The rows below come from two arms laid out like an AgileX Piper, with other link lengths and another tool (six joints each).
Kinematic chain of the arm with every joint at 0, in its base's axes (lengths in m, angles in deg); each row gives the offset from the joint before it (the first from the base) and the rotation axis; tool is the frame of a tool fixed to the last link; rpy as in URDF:
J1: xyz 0 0 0.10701 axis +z
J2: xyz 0 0 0 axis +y
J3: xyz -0.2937 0 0.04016 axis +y
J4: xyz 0.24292 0 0.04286 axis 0.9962 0 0.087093
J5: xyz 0 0 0 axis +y
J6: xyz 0.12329 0 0.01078 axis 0.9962 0 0.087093
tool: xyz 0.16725 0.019 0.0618 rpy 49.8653 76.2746 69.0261
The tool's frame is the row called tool.
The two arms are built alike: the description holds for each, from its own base.
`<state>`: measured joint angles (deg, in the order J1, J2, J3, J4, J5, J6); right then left.
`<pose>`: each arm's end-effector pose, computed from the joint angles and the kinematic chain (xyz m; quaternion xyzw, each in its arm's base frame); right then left.
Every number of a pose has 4 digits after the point. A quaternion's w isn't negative.
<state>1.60 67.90 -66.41 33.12 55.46 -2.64 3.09 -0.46 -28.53 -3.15 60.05 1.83</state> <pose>0.3824 0.1473 0.2731 0.0961 0.8368 0.4463 0.3022 0.1841 0.0146 0.2123 -0.0001 0.8238 0.1900 0.5342</pose>
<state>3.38 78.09 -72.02 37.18 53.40 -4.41 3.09 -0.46 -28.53 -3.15 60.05 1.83</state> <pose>0.4253 0.1705 0.2617 0.0989 0.8322 0.4704 0.2763 0.1841 0.0146 0.2123 -0.0001 0.8238 0.1900 0.5342</pose>
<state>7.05 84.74 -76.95 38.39 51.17 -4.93 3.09 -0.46 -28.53 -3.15 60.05 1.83</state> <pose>0.4517 0.2004 0.2580 0.0813 0.8301 0.4832 0.2664 0.1841 0.0146 0.2123 -0.0001 0.8238 0.1900 0.5342</pose>
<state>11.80 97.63 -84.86 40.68 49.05 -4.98 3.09 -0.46 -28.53 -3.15 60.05 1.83</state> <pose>0.4925 0.2498 0.2193 0.0767 0.8334 0.4989 0.2252 0.1841 0.0146 0.2123 -0.0001 0.8238 0.1900 0.5342</pose>
